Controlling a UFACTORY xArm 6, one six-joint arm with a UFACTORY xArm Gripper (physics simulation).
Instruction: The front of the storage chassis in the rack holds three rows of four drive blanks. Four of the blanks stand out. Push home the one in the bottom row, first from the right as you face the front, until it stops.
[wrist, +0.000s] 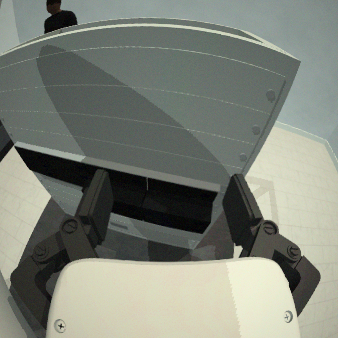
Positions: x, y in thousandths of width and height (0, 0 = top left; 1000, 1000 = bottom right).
My gripper (501, 552): 12 cm from the lens. A rack (507, 321): 20 cm from the lens.
